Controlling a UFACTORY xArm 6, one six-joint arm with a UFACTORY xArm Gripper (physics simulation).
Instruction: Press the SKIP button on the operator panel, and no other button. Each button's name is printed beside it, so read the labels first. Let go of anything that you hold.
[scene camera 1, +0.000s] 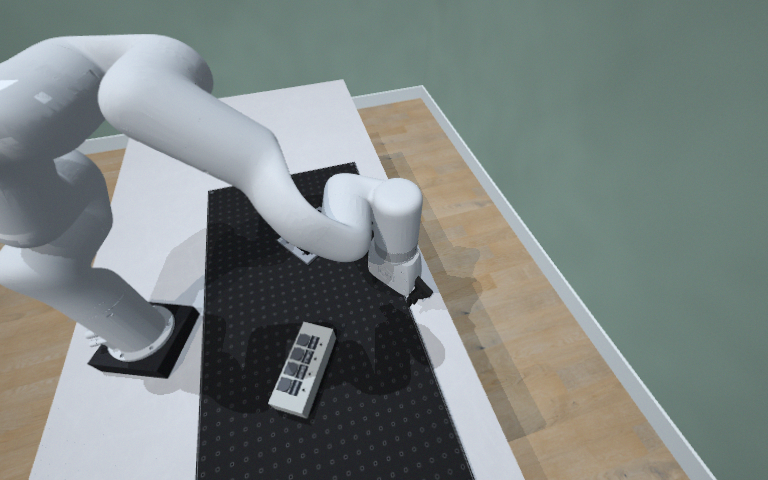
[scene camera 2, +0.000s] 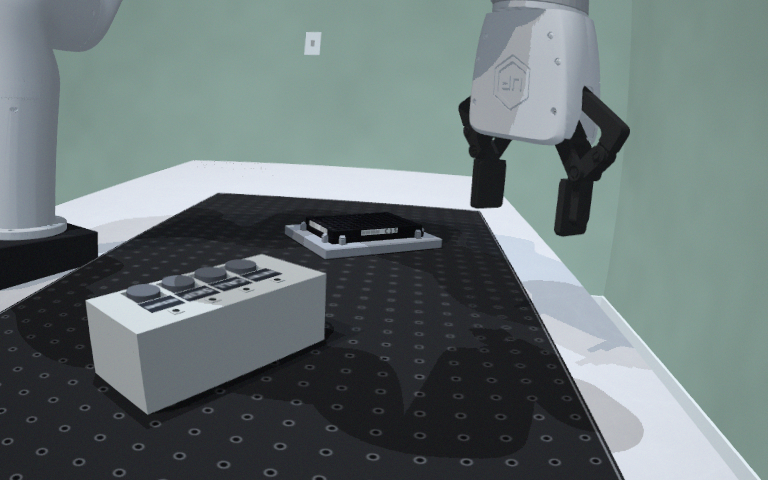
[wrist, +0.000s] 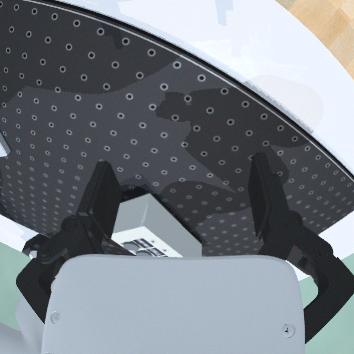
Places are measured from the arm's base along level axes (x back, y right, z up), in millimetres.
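Where they show: gripper, fingertip midpoint: (scene camera 1: 394, 290) (scene camera 2: 525, 220) (wrist: 180, 172); arm's base, origin of the base link: (scene camera 1: 143, 333) (scene camera 2: 19, 229).
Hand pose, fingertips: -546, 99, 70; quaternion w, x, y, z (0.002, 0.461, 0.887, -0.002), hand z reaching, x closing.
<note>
Each offset is from my fingertips to the top centre of the thing, as dx, dy, dz. Level surfaces: height alone.
The operator panel {+218, +80, -42} (scene camera 1: 291, 402) (scene camera 2: 226, 345) (wrist: 172, 227) is a pale grey box on the black mat. On its top is a row of several round grey buttons, each beside a dark label, with small dark dots along one edge. The labels are too blurred to read, so I cannot tell which button is SKIP. In the wrist view my gripper's body hides part of the panel. My gripper (scene camera 1: 419, 294) (scene camera 2: 529, 219) (wrist: 180, 172) is open and empty, high above the mat's far long edge, well away from the panel.
A black finned block {+144, -284, -72} (scene camera 2: 368, 225) sits among short pegs on a light grey plate {+144, -284, -76} (scene camera 2: 385, 248), farther along the perforated mat {dz -98} (scene camera 1: 243, 441) (scene camera 2: 396, 316). The arm partly hides it in the first scene view. The robot's black base (scene camera 1: 184, 336) stands on the white table {dz -111} (scene camera 1: 294, 113).
</note>
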